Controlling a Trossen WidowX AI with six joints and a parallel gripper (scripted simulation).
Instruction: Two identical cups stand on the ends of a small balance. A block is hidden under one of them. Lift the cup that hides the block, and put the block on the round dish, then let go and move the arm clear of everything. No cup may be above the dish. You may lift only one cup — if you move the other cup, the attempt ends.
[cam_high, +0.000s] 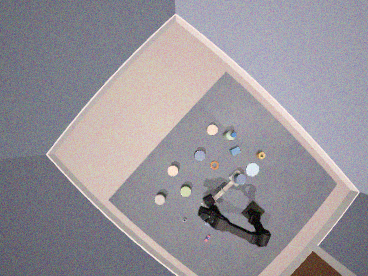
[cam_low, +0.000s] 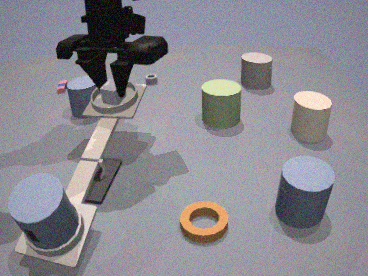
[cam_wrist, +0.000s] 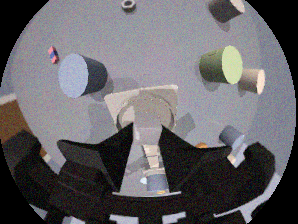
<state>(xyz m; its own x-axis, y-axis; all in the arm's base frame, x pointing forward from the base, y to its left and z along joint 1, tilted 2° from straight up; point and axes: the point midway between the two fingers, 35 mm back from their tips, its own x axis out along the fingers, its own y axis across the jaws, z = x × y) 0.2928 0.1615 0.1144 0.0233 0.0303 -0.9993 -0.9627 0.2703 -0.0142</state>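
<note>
The pale blue round dish is 50 mm behind my gripper tip, 380 mm to the right of it and 80 mm below it. The rest, counted from my gripper tip: balance beam (120 mm to the right, 40 mm below); then balance (120 mm to the right, 60 mm below); then pale grey block (10 mm above).
</note>
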